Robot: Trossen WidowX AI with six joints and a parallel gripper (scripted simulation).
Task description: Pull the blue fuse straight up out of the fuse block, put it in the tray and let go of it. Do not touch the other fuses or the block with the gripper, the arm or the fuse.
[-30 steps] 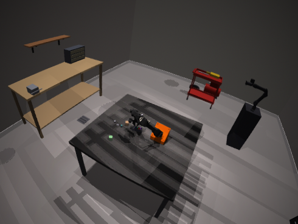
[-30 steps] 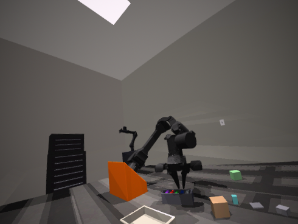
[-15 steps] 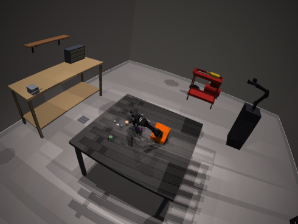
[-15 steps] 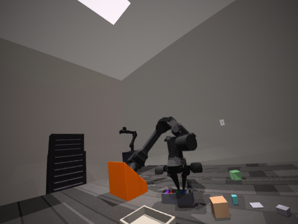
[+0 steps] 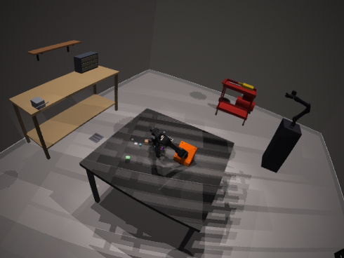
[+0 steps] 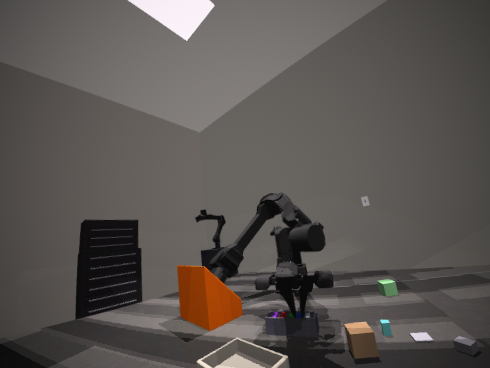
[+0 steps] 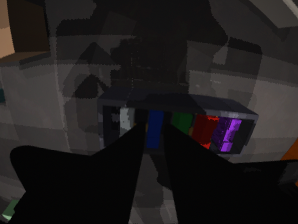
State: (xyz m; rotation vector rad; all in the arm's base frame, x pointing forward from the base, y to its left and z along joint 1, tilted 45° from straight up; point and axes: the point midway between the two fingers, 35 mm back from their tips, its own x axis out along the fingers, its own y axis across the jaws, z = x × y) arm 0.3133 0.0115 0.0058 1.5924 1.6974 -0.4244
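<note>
The white tray is 2 cm behind my gripper tip, 19 cm to the right of it and 3 cm below it. Also, from my gripper tip: blue fuse 1 cm below.
</note>
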